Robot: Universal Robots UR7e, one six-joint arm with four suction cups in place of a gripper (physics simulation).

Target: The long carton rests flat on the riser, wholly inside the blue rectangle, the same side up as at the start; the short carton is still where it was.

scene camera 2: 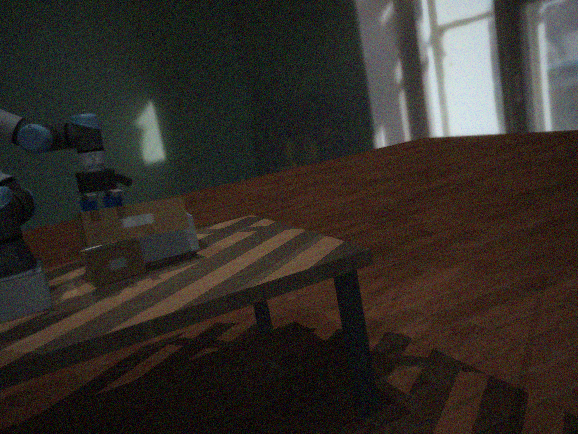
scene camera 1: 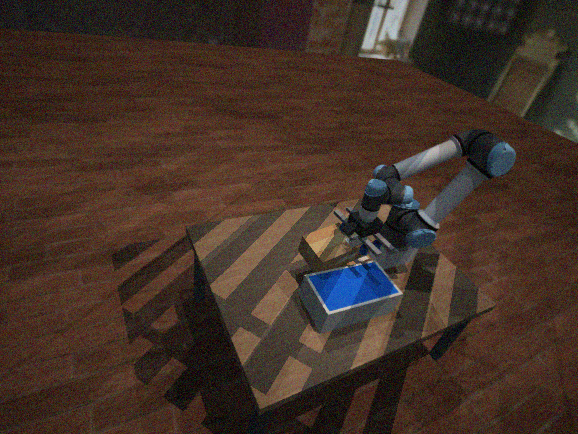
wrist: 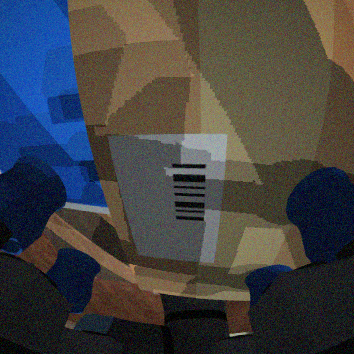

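Where they show: hand, its tool point: (wrist: 166, 238); arm's base, origin of its link: (scene camera 2: 7, 271) (scene camera 1: 391, 237).
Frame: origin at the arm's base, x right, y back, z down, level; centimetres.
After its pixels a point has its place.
Note:
The long carton (scene camera 1: 321, 244) @(z -9.2, x -0.4, y -46.2 cm) (scene camera 2: 137, 221) @(z -5.9, x 7.9, y -36.1 cm) (wrist: 267, 88) @(z -10.1, x -0.2, y -36.6 cm) is tan with a grey barcode label (wrist: 165, 200) @(z -9.9, x -3.9, y -31.4 cm). My suction gripper (scene camera 1: 361, 239) @(z -10.1, x -4.0, y -28.6 cm) (scene camera 2: 101, 201) @(z -10.1, x -4.0, y -28.6 cm) (wrist: 168, 242) @(z -10.1, x -4.0, y -28.6 cm) is shut on its top face and holds it level above the table, just behind the riser. The riser (scene camera 1: 352, 318) @(z 6.4, x -28.0, y -45.2 cm) (scene camera 2: 168, 246) @(z 7.2, x -7.8, y -46.7 cm) is a grey block whose top carries the blue rectangle (scene camera 1: 352, 286) @(z -1.2, x -19.1, y -41.1 cm) (wrist: 31, 70) @(z -1.2, x -17.2, y -38.8 cm), which is bare. The short carton (scene camera 1: 360, 259) @(z 0.8, x -6.3, y -25.5 cm) (scene camera 2: 108, 263) @(z 5.0, x 3.0, y -25.9 cm) lies low on the table between the riser and the arm's base, mostly hidden in the first scene view.
The striped wooden table (scene camera 1: 244, 245) @(z 10.8, x 28.3, y -66.1 cm) (scene camera 2: 244, 267) @(z 10.8, x 30.6, y -57.7 cm) carries everything, and its edges drop to a wooden floor. The arm's base (scene camera 1: 412, 237) stands at the table's far right, close behind the riser.

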